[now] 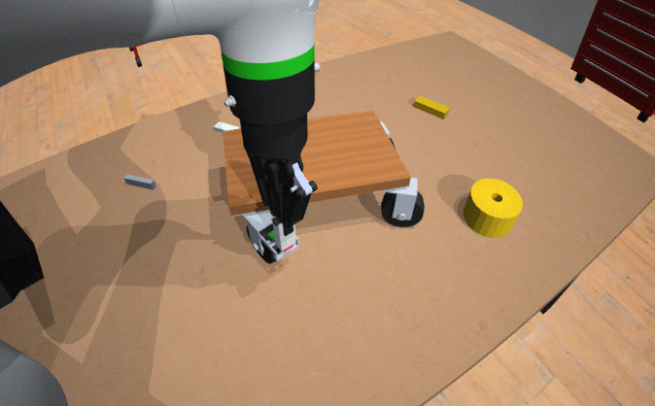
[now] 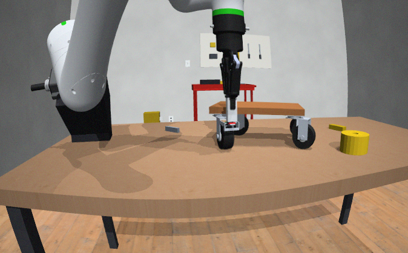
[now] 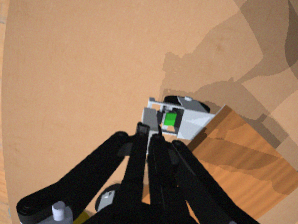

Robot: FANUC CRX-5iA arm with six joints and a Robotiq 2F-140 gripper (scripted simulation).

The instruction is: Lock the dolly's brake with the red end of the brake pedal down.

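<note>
Now: the brake pedal 40 mm below my hand and 10 mm to the left of it. Round my hand: white wedge: 420 mm to the left, 130 mm ahead, 120 mm below; grey block: 390 mm to the left, 120 mm below, 110 mm behind; yellow cylinder: 380 mm ahead, 150 mm to the right, 100 mm below.
</note>
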